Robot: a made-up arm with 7 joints.
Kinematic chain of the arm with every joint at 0, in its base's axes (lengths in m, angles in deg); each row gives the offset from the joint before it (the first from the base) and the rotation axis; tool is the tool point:
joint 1: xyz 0 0.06 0 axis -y
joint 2: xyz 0 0.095 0 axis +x
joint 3: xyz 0 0 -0.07 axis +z
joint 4: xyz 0 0 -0.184 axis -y
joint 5: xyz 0 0 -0.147 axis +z
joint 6: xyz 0 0 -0.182 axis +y
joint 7: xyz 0 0 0 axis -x
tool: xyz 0 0 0
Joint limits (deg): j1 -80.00..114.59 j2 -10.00..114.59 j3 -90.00..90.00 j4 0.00..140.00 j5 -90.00..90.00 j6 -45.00..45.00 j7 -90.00..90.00
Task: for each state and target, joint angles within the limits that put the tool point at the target. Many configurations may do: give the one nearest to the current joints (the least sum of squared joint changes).
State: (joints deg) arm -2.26 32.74 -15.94 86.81 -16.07 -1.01 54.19
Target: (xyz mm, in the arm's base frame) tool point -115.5 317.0 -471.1
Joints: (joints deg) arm -44.76 37.40 -26.38 57.92 -16.07 -1.01 54.19
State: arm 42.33 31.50 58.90 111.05 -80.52 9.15 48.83
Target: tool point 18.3 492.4 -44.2
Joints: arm 22.49 16.65 90.00 109.81 -80.52 9.15 48.83
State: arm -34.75 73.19 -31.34 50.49 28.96 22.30 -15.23
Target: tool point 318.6 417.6 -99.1
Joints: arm -4.67 83.94 -7.81 87.42 28.96 22.30 -15.23
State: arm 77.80 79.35 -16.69 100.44 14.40 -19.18 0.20
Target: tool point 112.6 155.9 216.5
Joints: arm 83.60 69.80 -19.82 132.64 14.40 -19.18 0.20
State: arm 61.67 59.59 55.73 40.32 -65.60 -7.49 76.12
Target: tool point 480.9 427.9 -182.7
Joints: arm 67.15 25.44 54.35 5.50 -65.60 -7.49 76.12
